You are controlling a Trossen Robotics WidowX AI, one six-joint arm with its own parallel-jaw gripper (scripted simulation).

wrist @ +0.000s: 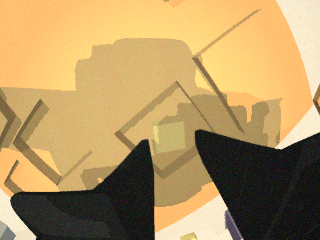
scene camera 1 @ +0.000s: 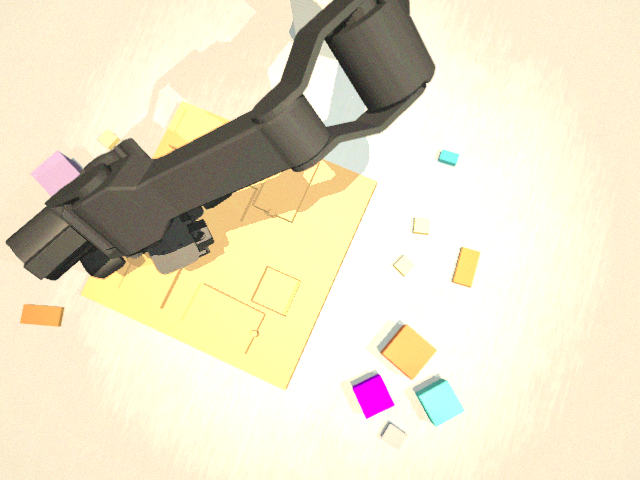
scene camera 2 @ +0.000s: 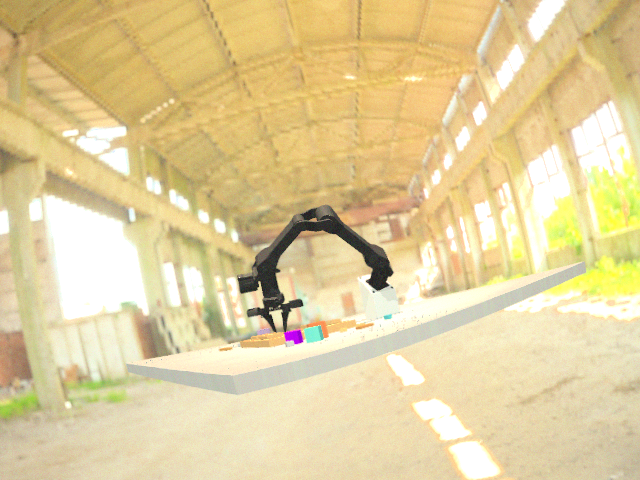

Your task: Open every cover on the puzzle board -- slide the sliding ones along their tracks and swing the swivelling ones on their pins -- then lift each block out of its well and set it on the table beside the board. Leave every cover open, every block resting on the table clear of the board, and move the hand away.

Path:
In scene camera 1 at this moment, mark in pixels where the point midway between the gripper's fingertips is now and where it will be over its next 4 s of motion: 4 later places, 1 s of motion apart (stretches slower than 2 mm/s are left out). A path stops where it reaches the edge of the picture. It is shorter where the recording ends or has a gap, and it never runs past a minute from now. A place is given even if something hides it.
My gripper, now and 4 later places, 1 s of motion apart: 175, 228; 177, 230; 170, 224; 153, 212; 105, 138

